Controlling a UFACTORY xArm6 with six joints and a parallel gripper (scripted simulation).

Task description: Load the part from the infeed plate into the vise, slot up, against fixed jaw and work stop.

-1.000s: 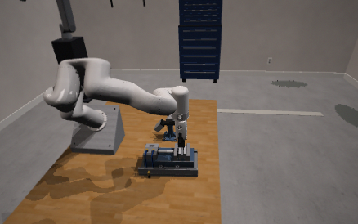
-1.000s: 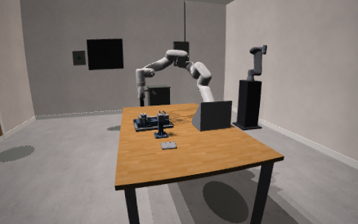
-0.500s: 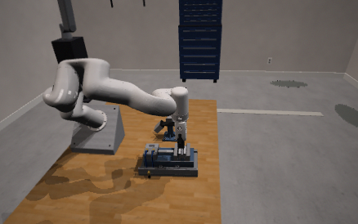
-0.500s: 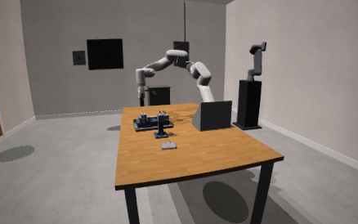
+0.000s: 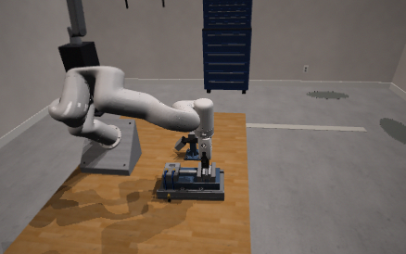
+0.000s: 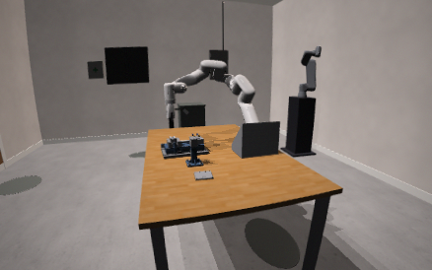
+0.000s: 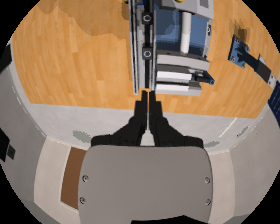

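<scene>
Right now the part is 4 cm to the left of my hand and 8 cm below it. Round my hand: air cylinder: 17 cm behind, 4 cm to the left, 10 cm below; then air cylinder rod: 9 cm behind, 5 cm to the left, 10 cm below.
</scene>
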